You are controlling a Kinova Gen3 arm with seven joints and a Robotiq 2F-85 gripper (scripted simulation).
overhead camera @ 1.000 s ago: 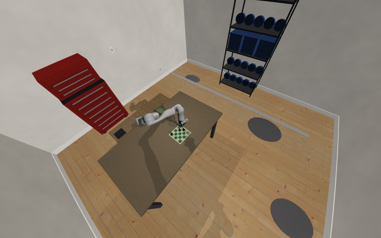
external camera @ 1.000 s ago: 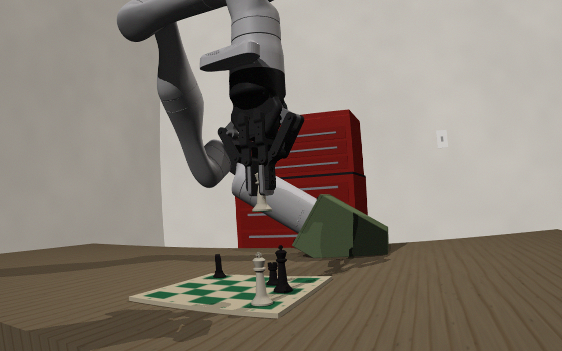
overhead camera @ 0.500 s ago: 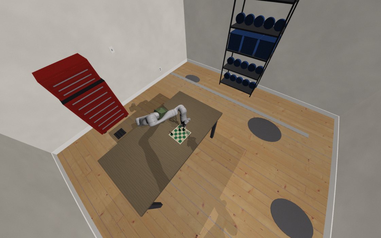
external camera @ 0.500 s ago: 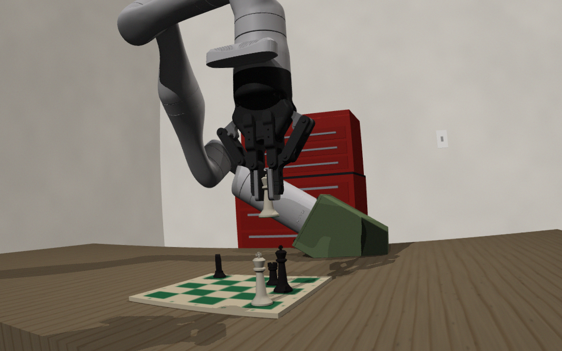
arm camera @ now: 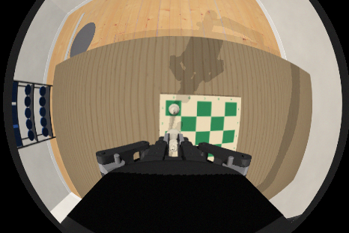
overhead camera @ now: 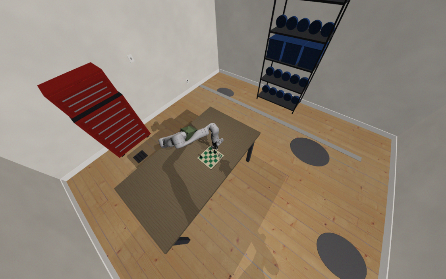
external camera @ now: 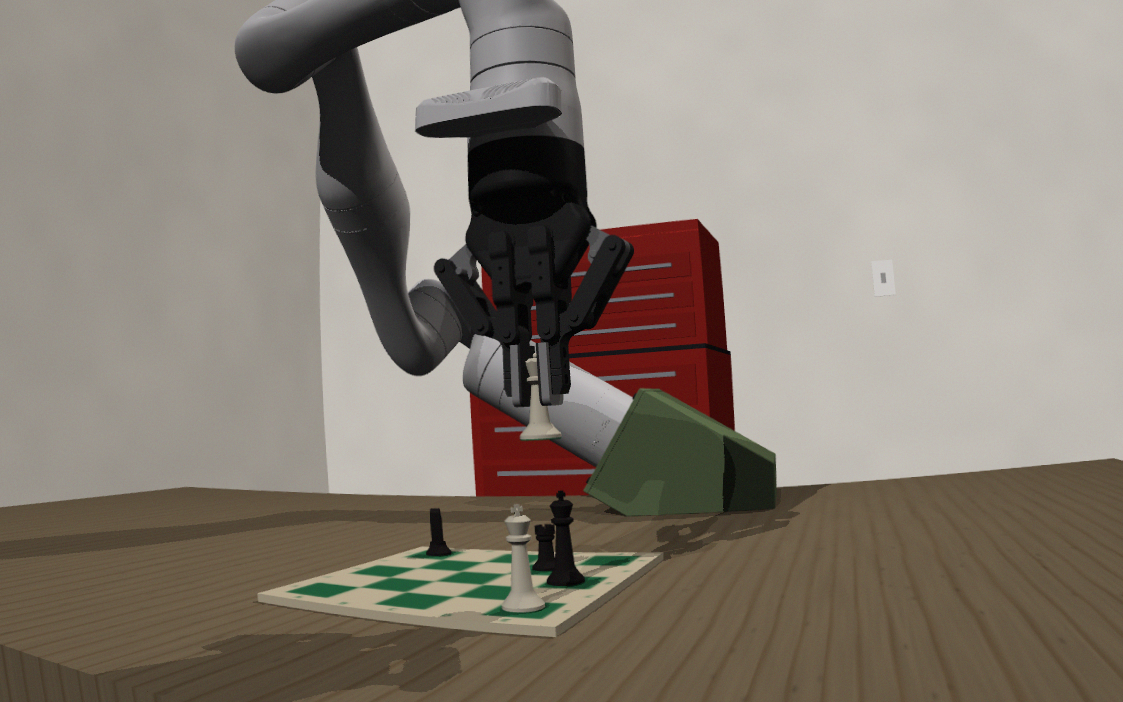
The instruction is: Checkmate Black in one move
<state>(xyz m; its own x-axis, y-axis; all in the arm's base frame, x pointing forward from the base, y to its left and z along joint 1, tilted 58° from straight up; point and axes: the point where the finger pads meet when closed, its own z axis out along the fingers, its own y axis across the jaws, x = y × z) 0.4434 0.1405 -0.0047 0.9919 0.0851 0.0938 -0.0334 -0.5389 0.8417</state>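
Now: hand 40 mm short of the white king and 110 mm above it. The rest, counted from my hand: black king: 30 mm behind, 110 mm below; then white queen: 10 mm below; then black rook: 80 mm behind, 30 mm to the right, 120 mm below.
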